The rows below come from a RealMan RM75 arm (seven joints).
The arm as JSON. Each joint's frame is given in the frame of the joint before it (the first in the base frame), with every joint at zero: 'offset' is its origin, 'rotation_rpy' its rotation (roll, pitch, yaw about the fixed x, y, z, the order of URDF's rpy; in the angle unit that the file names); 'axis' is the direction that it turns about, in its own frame. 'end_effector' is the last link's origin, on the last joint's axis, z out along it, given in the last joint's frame.
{
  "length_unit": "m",
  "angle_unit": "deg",
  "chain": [
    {
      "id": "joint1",
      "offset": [
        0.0,
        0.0,
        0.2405
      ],
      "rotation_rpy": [
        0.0,
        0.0,
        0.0
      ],
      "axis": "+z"
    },
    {
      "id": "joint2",
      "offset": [
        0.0,
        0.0,
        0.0
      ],
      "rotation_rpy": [
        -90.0,
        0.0,
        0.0
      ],
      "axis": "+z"
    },
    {
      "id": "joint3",
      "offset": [
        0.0,
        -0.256,
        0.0
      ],
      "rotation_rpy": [
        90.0,
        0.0,
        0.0
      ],
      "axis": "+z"
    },
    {
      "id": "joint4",
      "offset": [
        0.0,
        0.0,
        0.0
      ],
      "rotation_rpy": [
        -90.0,
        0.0,
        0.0
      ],
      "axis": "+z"
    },
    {
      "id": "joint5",
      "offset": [
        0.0,
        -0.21,
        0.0
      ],
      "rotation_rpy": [
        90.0,
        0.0,
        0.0
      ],
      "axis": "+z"
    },
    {
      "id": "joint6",
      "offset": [
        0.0,
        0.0,
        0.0
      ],
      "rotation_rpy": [
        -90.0,
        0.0,
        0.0
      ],
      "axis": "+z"
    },
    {
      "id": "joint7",
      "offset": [
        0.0,
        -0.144,
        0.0
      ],
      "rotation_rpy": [
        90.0,
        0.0,
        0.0
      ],
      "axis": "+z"
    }
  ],
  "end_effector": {
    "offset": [
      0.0,
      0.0,
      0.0
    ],
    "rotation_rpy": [
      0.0,
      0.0,
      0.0
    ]
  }
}
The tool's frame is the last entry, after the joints.
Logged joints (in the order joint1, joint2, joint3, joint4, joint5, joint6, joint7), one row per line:
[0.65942 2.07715 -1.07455 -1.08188 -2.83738 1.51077 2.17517]
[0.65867 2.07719 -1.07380 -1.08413 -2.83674 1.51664 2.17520]
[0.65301 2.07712 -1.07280 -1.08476 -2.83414 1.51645 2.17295]
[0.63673 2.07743 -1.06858 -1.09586 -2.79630 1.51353 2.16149]
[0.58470 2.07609 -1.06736 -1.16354 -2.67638 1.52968 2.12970]
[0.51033 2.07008 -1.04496 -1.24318 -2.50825 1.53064 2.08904]
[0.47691 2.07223 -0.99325 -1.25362 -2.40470 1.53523 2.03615]
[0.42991 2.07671 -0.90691 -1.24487 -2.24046 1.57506 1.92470]
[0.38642 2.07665 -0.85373 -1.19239 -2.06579 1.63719 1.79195]
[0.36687 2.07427 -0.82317 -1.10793 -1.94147 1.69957 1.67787]
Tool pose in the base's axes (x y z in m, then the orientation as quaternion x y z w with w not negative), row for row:
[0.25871 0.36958 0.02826 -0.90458 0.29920 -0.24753 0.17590]
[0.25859 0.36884 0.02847 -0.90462 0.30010 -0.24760 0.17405]
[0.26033 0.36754 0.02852 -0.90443 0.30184 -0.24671 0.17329]
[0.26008 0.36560 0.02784 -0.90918 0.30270 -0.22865 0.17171]
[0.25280 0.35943 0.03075 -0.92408 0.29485 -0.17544 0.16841]
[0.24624 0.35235 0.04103 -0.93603 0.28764 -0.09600 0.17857]
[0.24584 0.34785 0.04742 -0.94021 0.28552 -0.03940 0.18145]
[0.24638 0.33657 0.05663 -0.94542 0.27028 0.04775 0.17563]
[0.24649 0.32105 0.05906 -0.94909 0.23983 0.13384 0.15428]
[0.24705 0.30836 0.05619 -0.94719 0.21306 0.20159 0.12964]
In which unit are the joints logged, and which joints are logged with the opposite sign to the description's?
The joints are logged in radians. Opposite sign: joint6.
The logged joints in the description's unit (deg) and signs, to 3 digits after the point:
[37.782 119.012 -61.567 -61.987 -162.570 -86.561 124.628]
[37.739 119.014 -61.524 -62.116 -162.533 -86.897 124.630]
[37.415 119.010 -61.467 -62.152 -162.384 -86.886 124.501]
[36.482 119.028 -61.225 -62.788 -160.216 -86.719 123.844]
[33.501 118.951 -61.155 -66.666 -153.345 -87.644 122.023]
[29.240 118.607 -59.872 -71.229 -143.712 -87.699 119.693]
[27.325 118.730 -56.909 -71.827 -137.779 -87.962 116.663]
[24.632 118.987 -51.962 -71.326 -128.369 -90.244 110.277]
[22.140 118.983 -48.915 -68.319 -118.361 -93.804 102.671]
[21.020 118.847 -47.164 -63.480 -111.238 -97.378 96.135]

